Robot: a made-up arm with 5 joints.
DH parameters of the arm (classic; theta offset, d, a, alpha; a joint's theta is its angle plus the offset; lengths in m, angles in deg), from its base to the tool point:
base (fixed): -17.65 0 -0.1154 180
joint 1: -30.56 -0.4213 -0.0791 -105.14
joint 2: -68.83 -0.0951 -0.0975 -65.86
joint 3: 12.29 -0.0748 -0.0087 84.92
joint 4: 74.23 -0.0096 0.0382 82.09
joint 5: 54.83 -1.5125 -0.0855 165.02
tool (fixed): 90.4 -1.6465 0 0
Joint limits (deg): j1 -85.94..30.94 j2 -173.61..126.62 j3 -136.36..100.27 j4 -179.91..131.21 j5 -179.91..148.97
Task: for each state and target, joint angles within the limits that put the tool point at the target. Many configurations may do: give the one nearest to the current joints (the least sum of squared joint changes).
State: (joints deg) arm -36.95 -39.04 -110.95 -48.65 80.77
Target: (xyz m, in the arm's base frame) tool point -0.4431 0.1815 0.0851
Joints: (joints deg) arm -19.15 -20.79 -110.24 -72.71 72.82
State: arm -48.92 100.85 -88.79 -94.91 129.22
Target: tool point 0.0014 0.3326 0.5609
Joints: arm -30.90 126.62 -80.02 -65.27 141.27
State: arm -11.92 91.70 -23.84 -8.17 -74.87
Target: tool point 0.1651 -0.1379 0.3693
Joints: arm -49.00 103.74 -9.90 -12.75 -72.70
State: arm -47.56 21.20 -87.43 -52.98 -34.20
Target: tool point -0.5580 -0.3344 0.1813
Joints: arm -40.13 65.75 -73.29 -33.05 -22.80
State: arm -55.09 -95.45 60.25 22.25 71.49
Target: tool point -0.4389 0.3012 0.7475
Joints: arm -62.48 -110.24 72.15 -1.04 51.07
